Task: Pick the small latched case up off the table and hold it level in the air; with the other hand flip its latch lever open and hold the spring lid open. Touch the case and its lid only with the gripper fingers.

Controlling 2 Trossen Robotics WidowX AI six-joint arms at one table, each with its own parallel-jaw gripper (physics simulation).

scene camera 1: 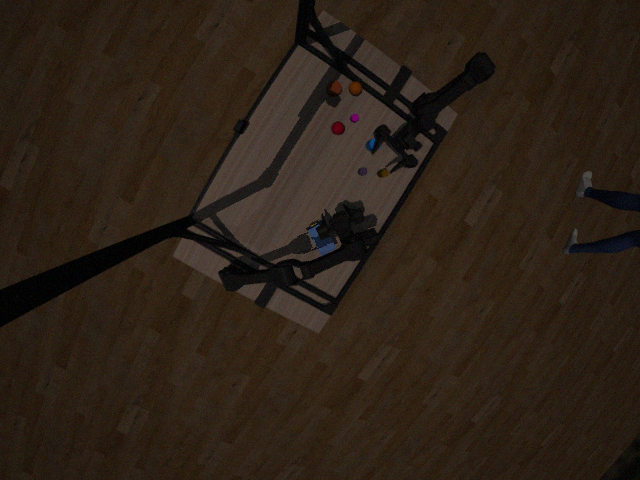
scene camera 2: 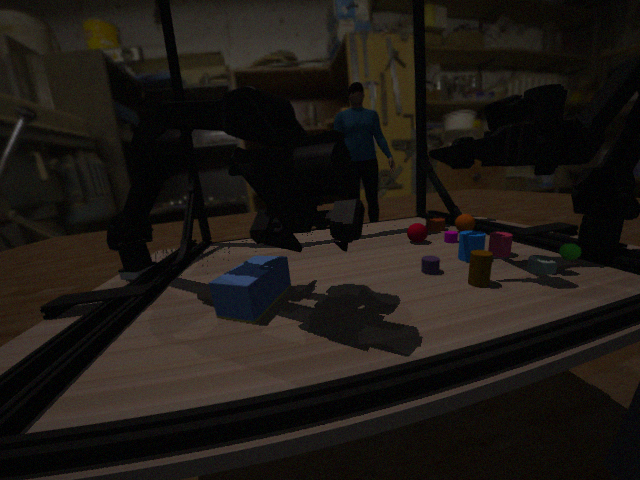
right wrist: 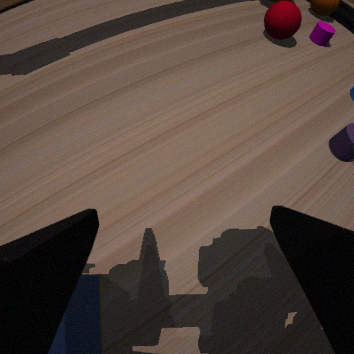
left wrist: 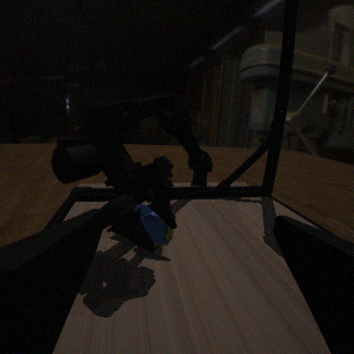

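Seen in the pictures: left gripper, fingertip midpoint: (scene camera 1: 381, 163) (scene camera 2: 440, 150) (left wrist: 191, 220); right gripper, fingertip midpoint: (scene camera 1: 332, 209) (scene camera 2: 322, 249) (right wrist: 184, 215) (left wrist: 165, 238); left arm's base, link origin: (scene camera 2: 597, 243); right arm's base, link origin: (scene camera 1: 231, 273) (scene camera 2: 138, 267) (left wrist: 198, 183).
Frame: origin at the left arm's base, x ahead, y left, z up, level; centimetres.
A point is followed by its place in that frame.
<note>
The small blue case (scene camera 1: 322, 243) {x 71.1, y 7.8, z 4.1 cm} (scene camera 2: 249, 288) {x 68.6, y 13.2, z 3.6 cm} (left wrist: 153, 227) {x 65.4, y 3.9, z 2.4 cm} lies on the table (scene camera 2: 199, 362) {x 73.5, y 20.8, z -1.9 cm} with a yellow edge along its base. In the right wrist view the case (right wrist: 81, 316) {x 65.4, y 3.9, z 1.9 cm} shows only as a blue corner at the bottom left, in shadow. My right gripper (scene camera 1: 328, 224) (scene camera 2: 310, 238) (right wrist: 184, 215) {x 58.1, y 1.3, z 4.6 cm} is open and empty; it hangs just above the case and a little to its far side, not touching it. My left gripper (scene camera 1: 385, 150) (scene camera 2: 450, 156) {x 35.7, y 0.0, z 20.5 cm} (left wrist: 191, 221) {x 35.7, y 0.0, z 20.5 cm} is open and empty, held high at the far end of the table, well apart from the case.
Small shapes stand under the left arm: a red ball (scene camera 1: 337, 128) {x 32.9, y -19.0, z 3.2 cm} (scene camera 2: 416, 232) {x 33.2, y -16.7, z 1.5 cm} (right wrist: 282, 19) {x 34.0, y -17.4, z 1.8 cm}, a magenta cylinder (scene camera 1: 354, 117) {x 23.8, y -17.1, z 0.6 cm} (scene camera 2: 450, 236) {x 24.5, y -15.5, z -0.1 cm}, a blue block (scene camera 1: 371, 144) {x 27.9, y -4.7, z 3.8 cm} (scene camera 2: 471, 245) {x 27.8, y -1.6, z 1.8 cm}, a purple cylinder (scene camera 1: 362, 170) {x 37.5, y 0.3, z 0.9 cm} (scene camera 2: 430, 265) {x 38.2, y 2.4, z 0.0 cm}, a brown cylinder (scene camera 2: 480, 268) {x 33.0, y 8.9, z 1.5 cm}. A black frame (scene camera 2: 419, 119) {x 16.7, y -54.0, z 36.7 cm} rims the table.
</note>
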